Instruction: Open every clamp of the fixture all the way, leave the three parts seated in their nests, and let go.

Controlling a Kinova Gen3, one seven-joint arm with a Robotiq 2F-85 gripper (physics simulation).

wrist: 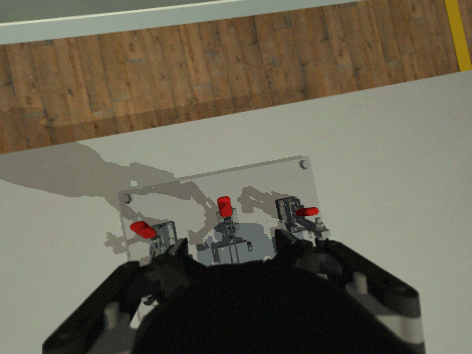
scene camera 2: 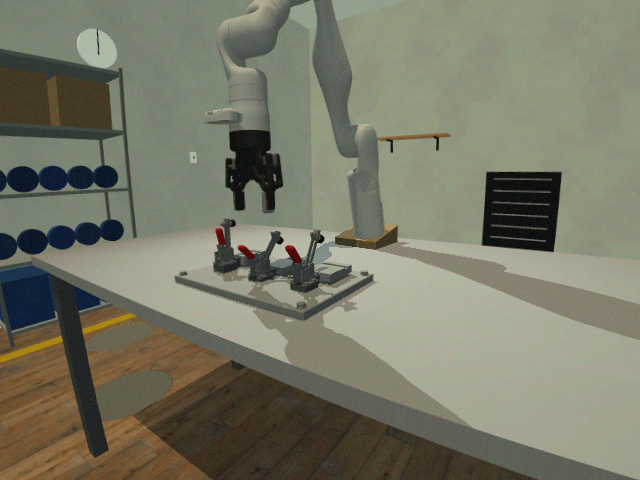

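The fixture plate lies on the table. It carries three clamps with red handles: the left clamp, the middle clamp and the right clamp, named as in the scene view. All three clamp arms stand raised, with their tips off the parts. The grey right part lies flat behind its clamp. The middle part and the left part are partly hidden; their exact seating is unclear. My gripper is open and empty above the clamps, touching none.
The arm's wooden base block stands on the table behind the fixture. Bolt heads stick up at the plate's corners. A shelf rack stands at the left beyond the table, and a black cabinet is at the back right.
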